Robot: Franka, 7 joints.
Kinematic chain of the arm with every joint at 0, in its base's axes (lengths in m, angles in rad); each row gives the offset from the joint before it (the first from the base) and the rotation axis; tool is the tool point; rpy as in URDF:
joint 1: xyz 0 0 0.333 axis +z
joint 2: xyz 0 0 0 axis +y
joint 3: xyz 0 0 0.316 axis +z
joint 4: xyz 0.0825 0 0 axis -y
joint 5: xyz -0.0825 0 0.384 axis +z
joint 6: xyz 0 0 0 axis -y
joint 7: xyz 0.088 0 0 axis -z
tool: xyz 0 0 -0.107 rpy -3.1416 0 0
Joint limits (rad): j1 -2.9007..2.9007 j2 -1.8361..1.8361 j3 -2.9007..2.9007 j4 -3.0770..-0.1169 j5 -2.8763..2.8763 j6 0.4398..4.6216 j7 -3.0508..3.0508
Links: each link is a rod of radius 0.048 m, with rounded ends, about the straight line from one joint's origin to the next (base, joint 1, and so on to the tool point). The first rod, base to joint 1, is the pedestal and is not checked.
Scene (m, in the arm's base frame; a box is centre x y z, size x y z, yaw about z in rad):
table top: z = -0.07
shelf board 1: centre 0.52 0.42 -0 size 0.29 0.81 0.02 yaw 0.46
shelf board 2: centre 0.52 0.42 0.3 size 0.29 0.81 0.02 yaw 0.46
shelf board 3: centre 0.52 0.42 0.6 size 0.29 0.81 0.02 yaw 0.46
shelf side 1: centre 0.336 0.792 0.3 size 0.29 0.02 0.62 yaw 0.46
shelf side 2: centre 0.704 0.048 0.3 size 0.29 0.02 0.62 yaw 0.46
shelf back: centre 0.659 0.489 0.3 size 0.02 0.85 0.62 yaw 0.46
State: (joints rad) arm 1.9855 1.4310 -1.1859 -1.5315 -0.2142 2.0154 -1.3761
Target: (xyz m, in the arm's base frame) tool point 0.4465 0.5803 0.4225
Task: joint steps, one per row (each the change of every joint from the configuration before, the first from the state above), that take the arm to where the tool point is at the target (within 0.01 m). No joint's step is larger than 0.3 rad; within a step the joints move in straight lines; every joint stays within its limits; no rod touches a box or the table.
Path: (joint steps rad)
1: 0.2034 -0.0801 0.0238 -0.1912 0.0142 -0.1505 0.0000
2: 0.2033 -0.0801 0.0238 -0.1912 0.0142 -0.1506 0.0000
3: 0.1143 0.0291 -0.2625 -0.0575 -0.0234 -0.1177 0.0000
4: 0.1144 0.0290 -0.2626 -0.0575 -0.0234 -0.1177 0.0000
5: -0.2682 -0.0303 0.0744 0.2229 -0.0025 0.2072 0.0000
6: -0.2681 -0.0303 0.0743 0.2228 -0.0025 0.2073 0.0000
7: -0.2681 -0.0304 0.0744 0.2228 -0.0025 0.2073 0.0000

